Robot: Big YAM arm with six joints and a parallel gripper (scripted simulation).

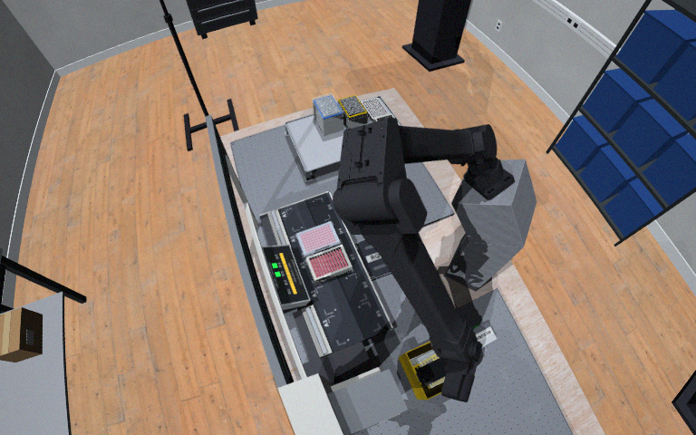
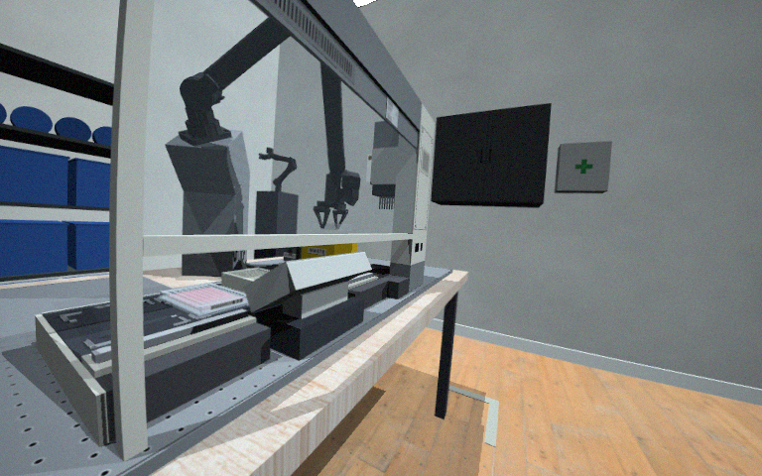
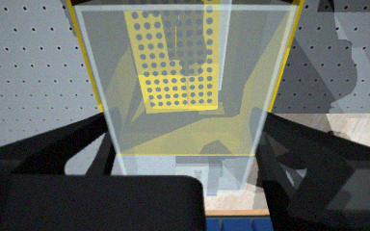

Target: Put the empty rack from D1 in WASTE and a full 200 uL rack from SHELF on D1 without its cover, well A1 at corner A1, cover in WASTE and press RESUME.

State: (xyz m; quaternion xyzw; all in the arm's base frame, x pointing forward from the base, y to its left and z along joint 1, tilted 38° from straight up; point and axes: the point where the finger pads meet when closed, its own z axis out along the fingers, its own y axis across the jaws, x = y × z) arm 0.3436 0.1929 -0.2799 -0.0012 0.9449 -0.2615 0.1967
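The yellow tip rack is 100 mm below my hand, 20 mm ahead of it and 10 mm to the left of it. Also, from my hand: yellow waste bin 130 mm below; resume box 160 mm behind, 110 mm below, 10 mm to the right; clear tip-rack cover 10 mm above.
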